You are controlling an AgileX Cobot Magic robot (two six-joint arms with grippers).
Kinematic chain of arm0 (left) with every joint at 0, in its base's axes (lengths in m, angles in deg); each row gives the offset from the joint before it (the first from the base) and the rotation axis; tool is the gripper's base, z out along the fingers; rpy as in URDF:
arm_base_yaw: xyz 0 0 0.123 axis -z
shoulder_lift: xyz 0 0 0 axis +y
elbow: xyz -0.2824 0 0.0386 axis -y
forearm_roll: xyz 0.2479 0 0.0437 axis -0.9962 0 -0.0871
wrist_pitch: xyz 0 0 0 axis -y
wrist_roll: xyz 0.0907 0 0.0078 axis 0.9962 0 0.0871
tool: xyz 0 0 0 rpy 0 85 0
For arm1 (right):
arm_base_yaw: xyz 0 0 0.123 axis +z
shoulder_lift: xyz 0 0 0 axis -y
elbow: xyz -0.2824 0 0.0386 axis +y
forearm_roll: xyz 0.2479 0 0.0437 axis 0.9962 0 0.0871
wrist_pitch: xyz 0 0 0 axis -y
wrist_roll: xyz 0.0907 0 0.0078 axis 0.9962 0 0.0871
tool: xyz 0 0 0 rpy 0 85 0
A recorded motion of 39 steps. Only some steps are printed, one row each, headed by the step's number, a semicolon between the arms.
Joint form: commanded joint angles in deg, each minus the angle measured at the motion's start. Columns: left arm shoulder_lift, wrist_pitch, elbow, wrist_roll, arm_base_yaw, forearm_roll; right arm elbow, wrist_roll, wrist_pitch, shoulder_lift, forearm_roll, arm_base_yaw.
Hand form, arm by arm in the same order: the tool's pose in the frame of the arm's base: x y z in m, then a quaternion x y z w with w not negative. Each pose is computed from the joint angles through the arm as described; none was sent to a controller.
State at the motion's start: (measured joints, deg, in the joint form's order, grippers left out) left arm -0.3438 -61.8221 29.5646 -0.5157 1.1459 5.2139; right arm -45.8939 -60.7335 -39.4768 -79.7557 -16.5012 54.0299
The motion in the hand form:
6: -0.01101 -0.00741 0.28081 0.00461 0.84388 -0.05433 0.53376; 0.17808 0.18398 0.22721 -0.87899 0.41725 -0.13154 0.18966
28: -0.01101 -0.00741 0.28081 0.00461 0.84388 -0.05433 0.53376; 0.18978 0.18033 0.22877 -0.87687 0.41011 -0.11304 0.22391
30: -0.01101 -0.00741 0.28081 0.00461 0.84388 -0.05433 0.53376; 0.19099 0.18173 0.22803 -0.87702 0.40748 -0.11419 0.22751
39: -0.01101 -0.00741 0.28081 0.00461 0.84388 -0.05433 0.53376; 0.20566 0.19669 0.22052 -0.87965 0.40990 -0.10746 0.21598
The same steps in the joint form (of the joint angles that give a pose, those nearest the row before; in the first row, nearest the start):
6: -1.03 0.63 -0.06 -0.11 -0.29 0.23; -0.28 -10.20 2.24 0.40 2.46 -5.10
28: -1.03 0.63 -0.06 -0.11 -0.29 0.23; -0.40 -20.45 6.47 0.23 10.72 -9.40
30: -1.03 0.63 -0.06 -0.11 -0.29 0.23; -0.46 -20.74 7.22 -0.12 10.77 -9.40
39: -1.03 0.63 -0.06 -0.11 -0.29 0.23; -4.12 -20.86 7.22 -5.33 11.17 -9.40

